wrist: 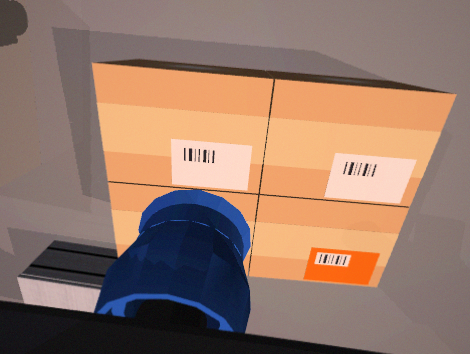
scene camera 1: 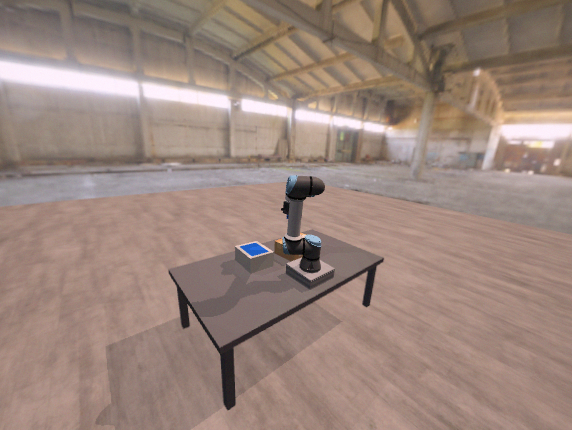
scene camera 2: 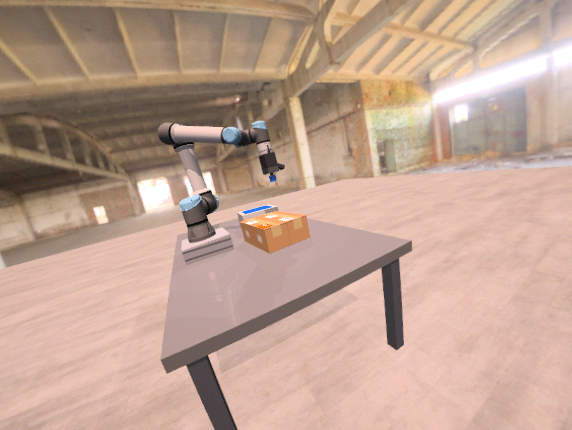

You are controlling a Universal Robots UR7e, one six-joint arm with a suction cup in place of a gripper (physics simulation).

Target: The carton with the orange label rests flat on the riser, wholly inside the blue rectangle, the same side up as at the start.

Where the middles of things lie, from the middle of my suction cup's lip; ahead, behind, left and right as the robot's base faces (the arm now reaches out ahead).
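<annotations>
So you can picture it, the riser with blue rectangle (scene camera 1: 253,256) is 36 cm to the left of my suction cup, 25 cm below it and 1 cm behind it.
</annotations>
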